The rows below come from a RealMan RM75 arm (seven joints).
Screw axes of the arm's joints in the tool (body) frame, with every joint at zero. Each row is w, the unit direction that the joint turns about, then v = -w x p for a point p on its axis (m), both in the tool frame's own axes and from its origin. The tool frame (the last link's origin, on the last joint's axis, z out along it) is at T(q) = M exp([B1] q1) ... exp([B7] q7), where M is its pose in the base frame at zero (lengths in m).
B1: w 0 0 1 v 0 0 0
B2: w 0 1 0 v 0.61 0 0
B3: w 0 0 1 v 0 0 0
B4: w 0 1 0 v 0.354 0 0
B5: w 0 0 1 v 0 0 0
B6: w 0 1 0 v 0.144 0 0
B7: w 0 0 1 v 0 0 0
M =
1 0 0 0
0 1 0 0
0 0 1 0.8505
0 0 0 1
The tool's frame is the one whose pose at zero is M.
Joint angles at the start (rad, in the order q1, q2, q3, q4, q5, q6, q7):
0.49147, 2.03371, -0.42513, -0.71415, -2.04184, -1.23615, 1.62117
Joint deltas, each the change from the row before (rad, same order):
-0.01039, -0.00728, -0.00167, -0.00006, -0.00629, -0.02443, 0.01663
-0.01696, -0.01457, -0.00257, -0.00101, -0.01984, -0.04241, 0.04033
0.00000, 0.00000, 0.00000, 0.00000, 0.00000, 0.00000, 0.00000
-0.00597, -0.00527, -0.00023, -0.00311, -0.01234, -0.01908, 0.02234
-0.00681, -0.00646, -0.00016, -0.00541, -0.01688, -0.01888, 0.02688
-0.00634, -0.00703, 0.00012, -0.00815, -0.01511, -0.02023, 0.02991
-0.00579, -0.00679, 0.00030, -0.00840, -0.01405, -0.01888, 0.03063
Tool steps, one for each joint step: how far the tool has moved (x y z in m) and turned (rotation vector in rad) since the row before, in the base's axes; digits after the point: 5 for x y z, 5 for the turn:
0.00243, -0.00492, 0.00112, -0.01915, 0.01235, -0.00598
0.00479, -0.00878, 0.00238, -0.03963, 0.02181, -0.01993
0.00000, 0.00000, 0.00000, 0.00000, 0.00000, 0.00000
0.00162, -0.00360, 0.00097, -0.01927, 0.01012, -0.01111
0.00240, -0.00399, 0.00172, -0.02110, 0.00743, -0.01612
0.00190, -0.00363, 0.00274, -0.01909, 0.00877, -0.01654
0.00174, -0.00333, 0.00288, -0.01742, 0.00916, -0.01784

